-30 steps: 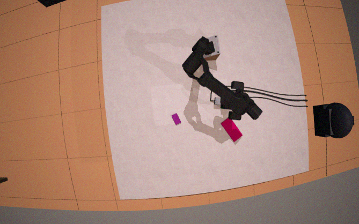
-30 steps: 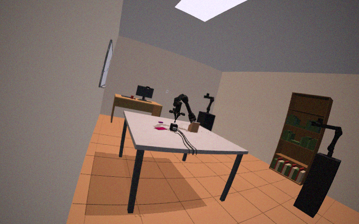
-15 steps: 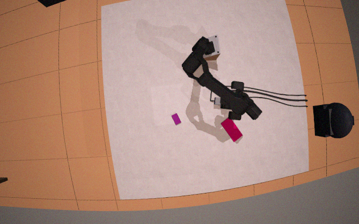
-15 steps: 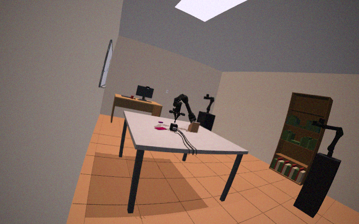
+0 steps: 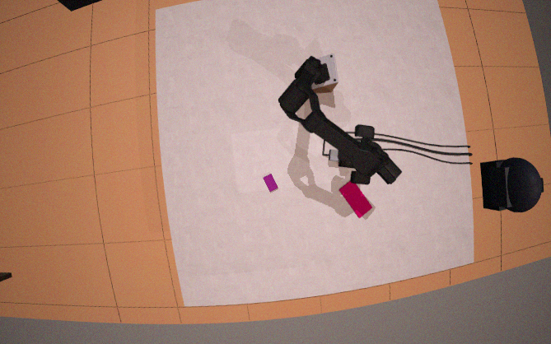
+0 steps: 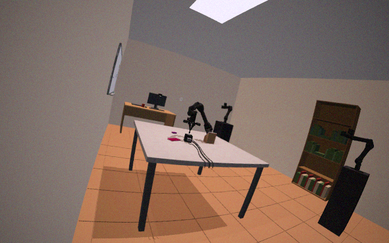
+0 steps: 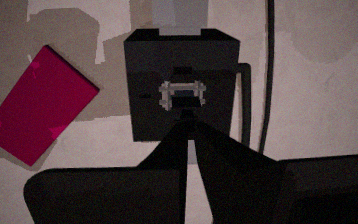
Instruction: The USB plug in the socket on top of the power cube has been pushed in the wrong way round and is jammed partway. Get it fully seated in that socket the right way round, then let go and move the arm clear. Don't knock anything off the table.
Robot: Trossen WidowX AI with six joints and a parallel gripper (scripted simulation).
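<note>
Right now the dark USB plug is 2 cm below my gripper tip. Round my gripper tip: magenta card: 16 cm ahead, 12 cm below; USB socket: 6 cm below; purple block: 4 cm ahead, 31 cm to the right, 12 cm below.
</note>
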